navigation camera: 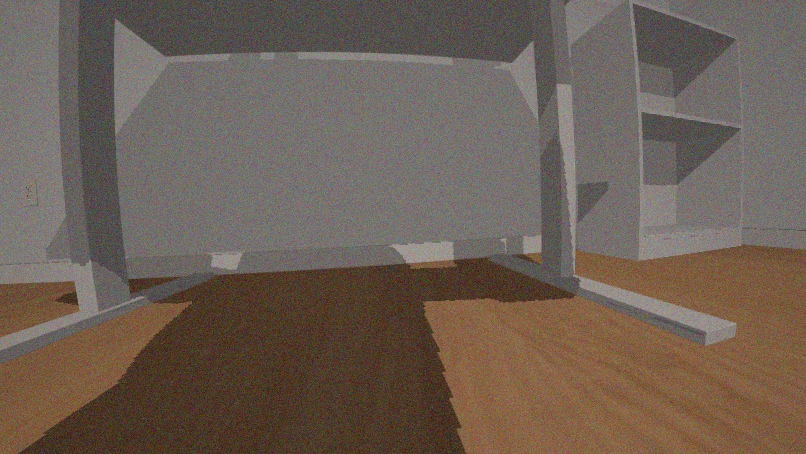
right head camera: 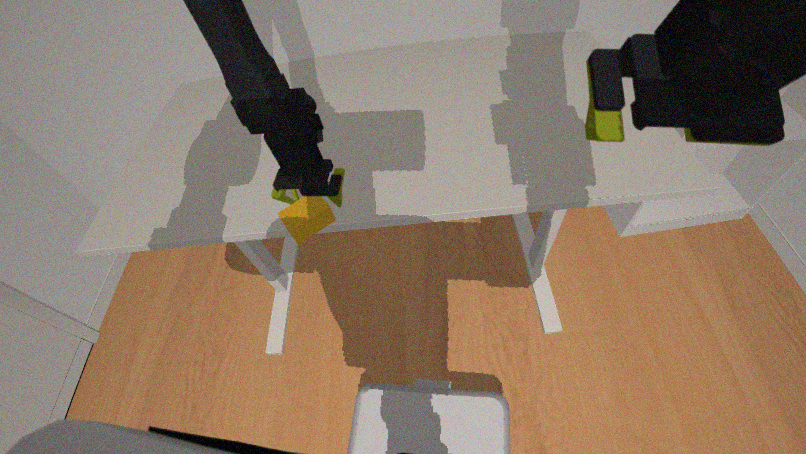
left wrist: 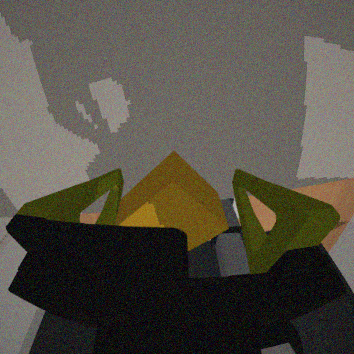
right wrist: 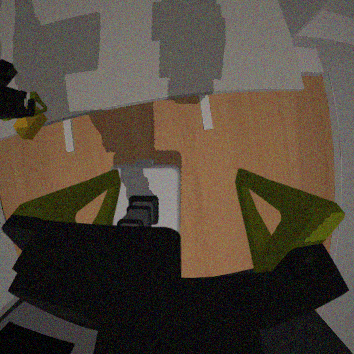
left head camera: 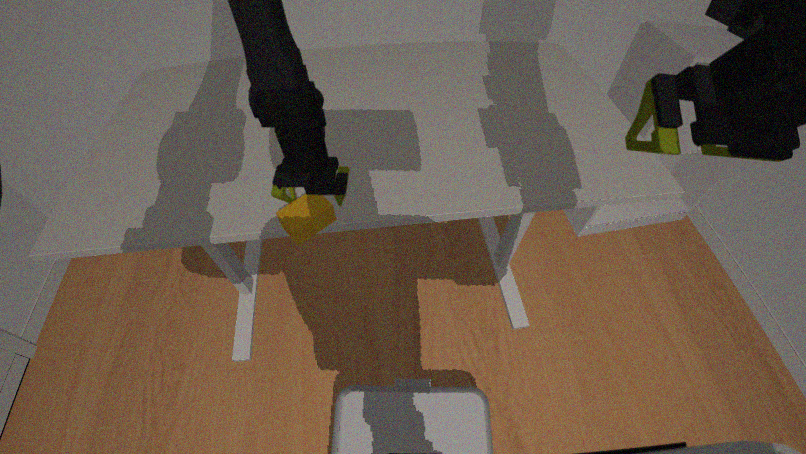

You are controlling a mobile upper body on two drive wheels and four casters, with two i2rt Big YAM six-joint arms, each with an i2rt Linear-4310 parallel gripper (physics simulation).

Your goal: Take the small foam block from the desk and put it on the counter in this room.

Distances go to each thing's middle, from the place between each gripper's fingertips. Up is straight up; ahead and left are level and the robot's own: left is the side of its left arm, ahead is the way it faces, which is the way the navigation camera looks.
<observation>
I see the yellow foam block (left head camera: 303, 218) 40 mm behind my left hand, 10 mm to the left of it and 10 mm above it.
The yellow foam block lies 130 mm ahead of my right hand, 460 mm to the left of it and 310 mm below it.
</observation>
